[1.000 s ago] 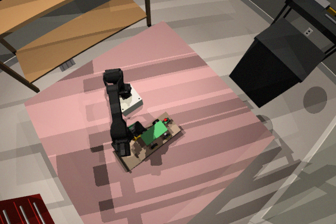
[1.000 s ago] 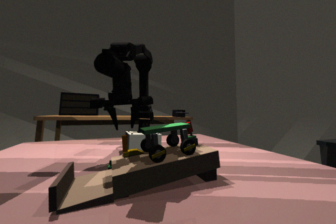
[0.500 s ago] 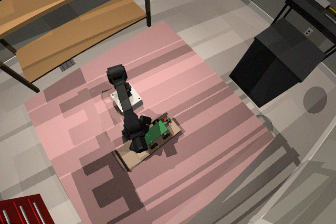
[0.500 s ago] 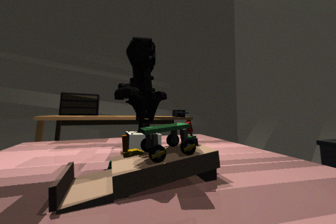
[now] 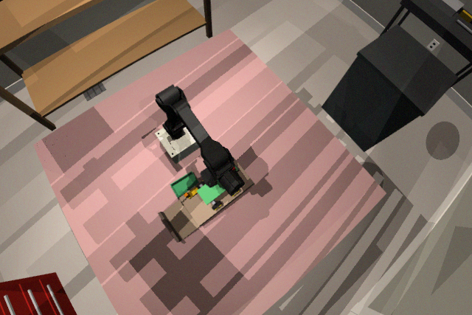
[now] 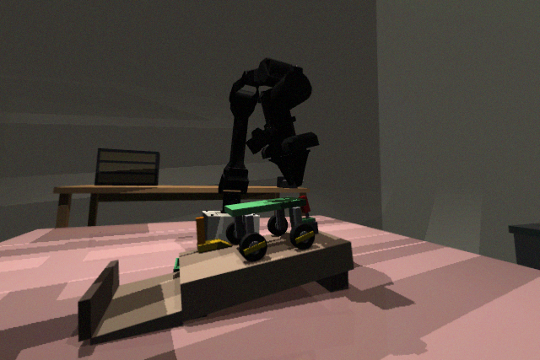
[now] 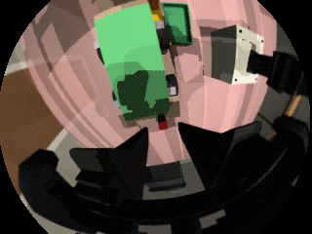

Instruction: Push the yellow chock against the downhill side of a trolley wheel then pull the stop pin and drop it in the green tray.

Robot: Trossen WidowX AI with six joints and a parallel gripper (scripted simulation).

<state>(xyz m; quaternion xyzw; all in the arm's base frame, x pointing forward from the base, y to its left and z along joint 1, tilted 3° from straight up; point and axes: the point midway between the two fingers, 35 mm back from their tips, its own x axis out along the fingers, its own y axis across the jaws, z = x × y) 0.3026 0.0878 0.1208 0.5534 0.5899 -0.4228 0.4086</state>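
Right now my gripper tip is 3 cm to the right of the red-headed stop pin and 6 cm above it. The rest, counted from my gripper tip: yellow chock 2 cm behind, 17 cm to the right, 11 cm below; brown ramp 3 cm ahead, 7 cm to the right, 14 cm below; green-decked trolley 3 cm ahead, 7 cm to the right, 8 cm below.
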